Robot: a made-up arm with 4 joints.
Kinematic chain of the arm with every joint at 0, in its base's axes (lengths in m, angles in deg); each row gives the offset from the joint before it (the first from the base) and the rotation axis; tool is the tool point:
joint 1: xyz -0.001 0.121 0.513 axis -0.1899 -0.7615 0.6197
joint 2: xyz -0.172 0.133 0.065 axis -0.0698 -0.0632 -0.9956
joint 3: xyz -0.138 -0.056 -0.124 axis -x
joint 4: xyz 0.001 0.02 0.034 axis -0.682 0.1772 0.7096
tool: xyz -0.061 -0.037 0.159
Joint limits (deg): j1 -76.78..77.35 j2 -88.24..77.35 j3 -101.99..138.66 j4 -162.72..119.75
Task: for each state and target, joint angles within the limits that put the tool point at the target. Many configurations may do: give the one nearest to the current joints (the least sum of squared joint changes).
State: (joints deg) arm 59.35 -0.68 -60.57 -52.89
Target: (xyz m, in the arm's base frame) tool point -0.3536 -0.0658 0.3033
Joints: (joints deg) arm 27.34 5.00 -78.63 -49.16
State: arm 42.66 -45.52 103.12 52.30
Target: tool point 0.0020 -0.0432 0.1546
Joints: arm 58.82 -60.49 134.99 63.18
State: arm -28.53 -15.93 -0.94 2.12
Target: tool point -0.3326 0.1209 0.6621
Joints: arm -4.42 -15.32 -6.03 -3.26
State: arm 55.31 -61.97 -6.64 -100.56
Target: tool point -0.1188 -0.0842 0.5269
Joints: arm 32.74 -72.96 0.77 -70.45
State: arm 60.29 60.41 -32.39 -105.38
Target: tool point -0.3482 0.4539 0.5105
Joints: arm 11.04 77.35 10.62 -55.03
